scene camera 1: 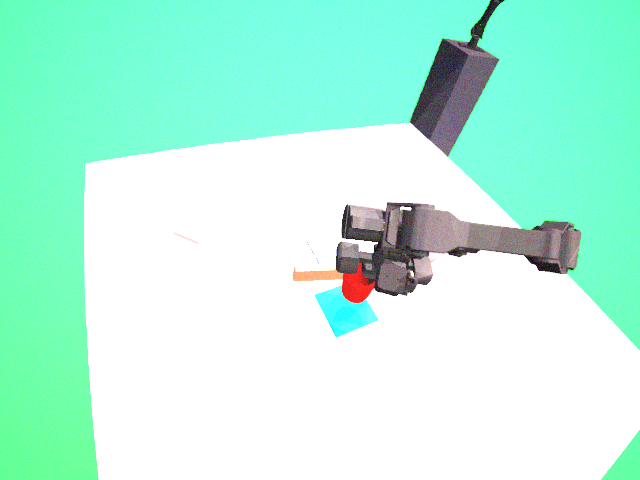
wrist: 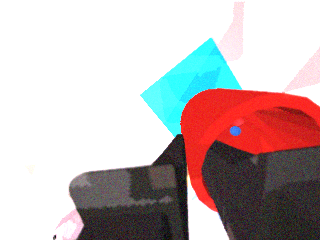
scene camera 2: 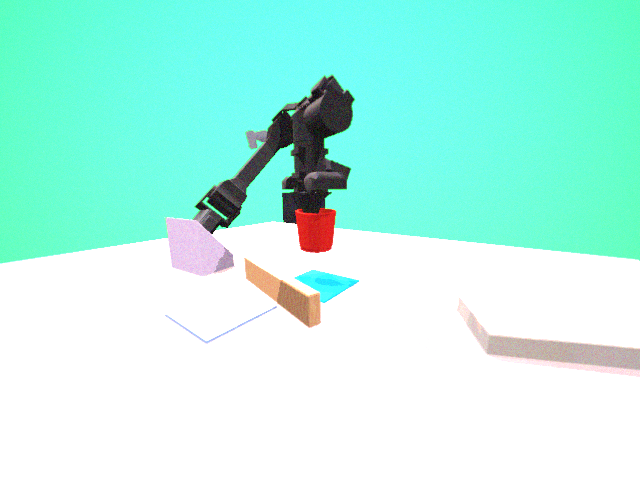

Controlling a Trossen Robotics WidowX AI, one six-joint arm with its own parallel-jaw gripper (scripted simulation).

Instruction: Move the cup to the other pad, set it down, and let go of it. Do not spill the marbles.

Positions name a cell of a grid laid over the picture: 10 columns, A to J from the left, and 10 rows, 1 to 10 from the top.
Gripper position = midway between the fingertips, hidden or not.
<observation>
I see my gripper (scene camera 1: F6), a red cup (scene camera 2: E5), a cyan pad (scene camera 1: F7) and a wooden bar (scene camera 2: E7).
The red cup also shows in scene camera 1 (scene camera 1: F7). My gripper is seen too in the wrist view (wrist: F6) and in scene camera 2 (scene camera 2: E5). The cyan pad shows as well in the wrist view (wrist: G3) and in scene camera 2 (scene camera 2: F6).
</observation>
